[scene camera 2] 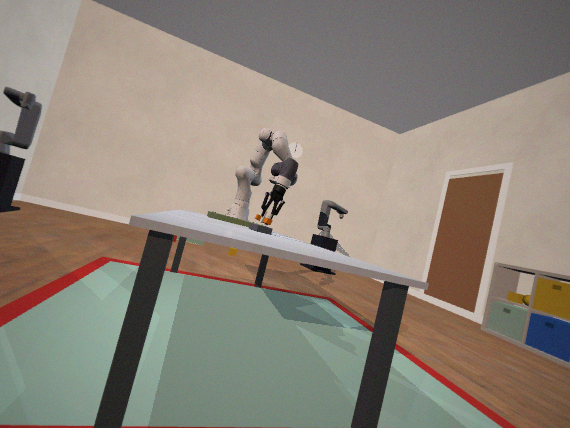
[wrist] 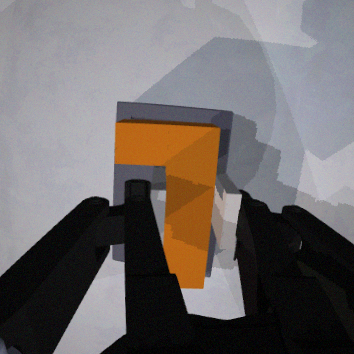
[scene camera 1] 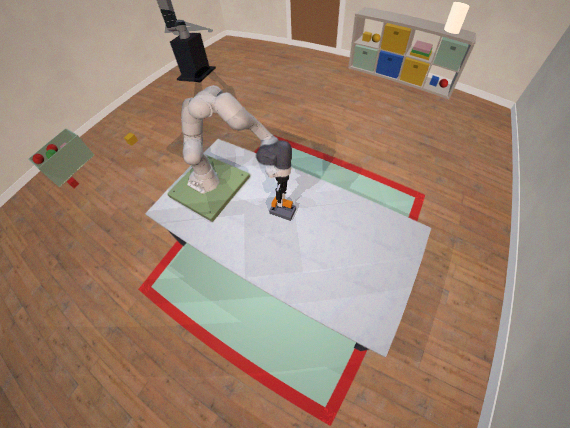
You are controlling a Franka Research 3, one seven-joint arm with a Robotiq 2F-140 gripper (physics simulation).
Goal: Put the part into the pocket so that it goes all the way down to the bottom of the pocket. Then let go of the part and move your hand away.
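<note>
My gripper is shut on the orange L-shaped part, gripping its long leg. The part hangs directly over the grey pocket block, which stands on the white table. In the side view the part's orange underside shows just above the block's top. In the wrist view the part covers most of the pocket, so I cannot tell how deep it sits.
The arm's base stands on a green plate at the table's left end. A black stand with another device is on the floor behind. A shelf unit stands by the far wall. A yellow cube lies on the floor.
</note>
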